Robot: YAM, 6 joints.
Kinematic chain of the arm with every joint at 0, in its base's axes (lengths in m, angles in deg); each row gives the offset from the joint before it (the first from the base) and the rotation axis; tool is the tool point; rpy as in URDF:
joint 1: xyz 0 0 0.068 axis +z
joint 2: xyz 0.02 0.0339 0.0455 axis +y
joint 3: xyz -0.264 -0.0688 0 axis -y
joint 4: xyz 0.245 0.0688 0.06 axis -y
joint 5: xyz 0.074 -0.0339 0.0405 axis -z
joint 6: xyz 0.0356 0 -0.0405 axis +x
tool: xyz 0 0 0 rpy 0 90 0
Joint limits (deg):
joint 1: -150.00..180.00
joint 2: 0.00..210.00
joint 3: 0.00..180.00
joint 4: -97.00..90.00
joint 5: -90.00..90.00
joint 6: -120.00..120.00
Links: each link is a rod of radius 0.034 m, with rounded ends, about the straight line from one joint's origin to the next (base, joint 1, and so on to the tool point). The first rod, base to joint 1, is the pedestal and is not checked.
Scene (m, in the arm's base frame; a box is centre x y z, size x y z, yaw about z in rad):
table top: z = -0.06
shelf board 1: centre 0.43 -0 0.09 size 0.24 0.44 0.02 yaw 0.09
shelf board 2: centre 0.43 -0 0.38 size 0.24 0.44 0.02 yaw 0.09
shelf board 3: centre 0.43 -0 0.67 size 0.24 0.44 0.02 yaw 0.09
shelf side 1: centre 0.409 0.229 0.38 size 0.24 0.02 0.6 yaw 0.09
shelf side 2: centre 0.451 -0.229 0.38 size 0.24 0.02 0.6 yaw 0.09
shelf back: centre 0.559 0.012 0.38 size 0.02 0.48 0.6 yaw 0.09
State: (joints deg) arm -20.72 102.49 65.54 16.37 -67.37 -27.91
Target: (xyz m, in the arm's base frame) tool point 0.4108 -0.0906 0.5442
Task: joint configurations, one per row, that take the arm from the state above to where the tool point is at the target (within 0.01 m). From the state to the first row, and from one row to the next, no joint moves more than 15 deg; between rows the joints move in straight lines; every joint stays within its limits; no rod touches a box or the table.
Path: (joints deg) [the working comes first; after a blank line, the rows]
Joints at the target: -16.00 113.69 129.82 23.97 -47.22 -27.91
Straight joint move there: touches shelf board 2.

1: -26.49 91.62 55.92 13.45 -69.60 -27.91
2: -32.27 80.76 46.29 10.53 -71.84 -27.91
3: -38.04 69.89 36.67 7.61 -74.07 -27.91
4: -36.51 71.12 50.41 9.07 -69.32 -27.91
5: -34.98 72.36 64.15 10.53 -64.57 -27.91
6: -33.45 73.59 77.90 11.99 -59.82 -27.91
7: -31.92 74.82 91.64 13.45 -55.07 -27.91
8: -26.61 87.78 104.37 16.95 -52.45 -27.91
9: -21.31 100.73 117.10 20.46 -49.83 -27.91
10: -16.00 113.69 129.82 23.97 -47.22 -27.91

